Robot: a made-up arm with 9 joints.
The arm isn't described. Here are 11 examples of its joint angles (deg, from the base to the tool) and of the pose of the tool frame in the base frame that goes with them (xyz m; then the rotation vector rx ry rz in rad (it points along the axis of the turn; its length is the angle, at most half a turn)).
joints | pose
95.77 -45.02 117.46 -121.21 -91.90 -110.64 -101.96 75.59 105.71 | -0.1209 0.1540 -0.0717 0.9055 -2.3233 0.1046
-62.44 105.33 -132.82 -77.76 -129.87 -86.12 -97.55 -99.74 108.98 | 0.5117 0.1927 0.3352 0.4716 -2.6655 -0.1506
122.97 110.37 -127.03 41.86 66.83 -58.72 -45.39 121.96 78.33 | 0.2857 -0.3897 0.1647 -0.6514 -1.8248 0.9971
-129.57 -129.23 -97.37 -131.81 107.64 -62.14 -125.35 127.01 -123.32 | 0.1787 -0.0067 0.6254 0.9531 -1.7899 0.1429
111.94 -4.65 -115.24 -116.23 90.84 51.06 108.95 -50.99 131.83 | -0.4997 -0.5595 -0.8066 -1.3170 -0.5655 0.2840
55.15 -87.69 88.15 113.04 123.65 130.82 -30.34 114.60 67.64 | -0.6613 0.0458 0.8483 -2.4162 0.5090 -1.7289
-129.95 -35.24 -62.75 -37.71 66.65 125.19 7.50 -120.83 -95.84 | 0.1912 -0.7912 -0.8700 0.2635 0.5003 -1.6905
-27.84 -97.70 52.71 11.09 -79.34 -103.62 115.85 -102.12 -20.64 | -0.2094 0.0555 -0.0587 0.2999 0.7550 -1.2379
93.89 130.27 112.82 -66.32 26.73 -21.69 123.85 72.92 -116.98 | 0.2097 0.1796 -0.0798 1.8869 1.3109 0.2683
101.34 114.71 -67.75 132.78 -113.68 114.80 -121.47 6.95 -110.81 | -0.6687 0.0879 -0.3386 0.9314 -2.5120 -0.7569
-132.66 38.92 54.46 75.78 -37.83 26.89 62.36 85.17 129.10 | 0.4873 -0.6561 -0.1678 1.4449 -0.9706 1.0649
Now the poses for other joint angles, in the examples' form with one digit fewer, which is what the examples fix.
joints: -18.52 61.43 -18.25 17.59 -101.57 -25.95 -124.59 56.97 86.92
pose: 0.313 0.675 0.097 1.162 -0.736 -0.196
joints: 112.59 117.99 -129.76 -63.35 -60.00 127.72 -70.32 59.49 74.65
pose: -0.442 0.306 0.047 -1.154 -2.576 -0.458
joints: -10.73 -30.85 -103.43 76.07 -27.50 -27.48 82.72 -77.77 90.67
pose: -0.535 -0.487 0.189 -1.659 -0.341 -0.717
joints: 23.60 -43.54 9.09 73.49 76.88 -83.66 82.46 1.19 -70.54
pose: -0.517 -0.145 0.285 0.719 -2.470 -1.741
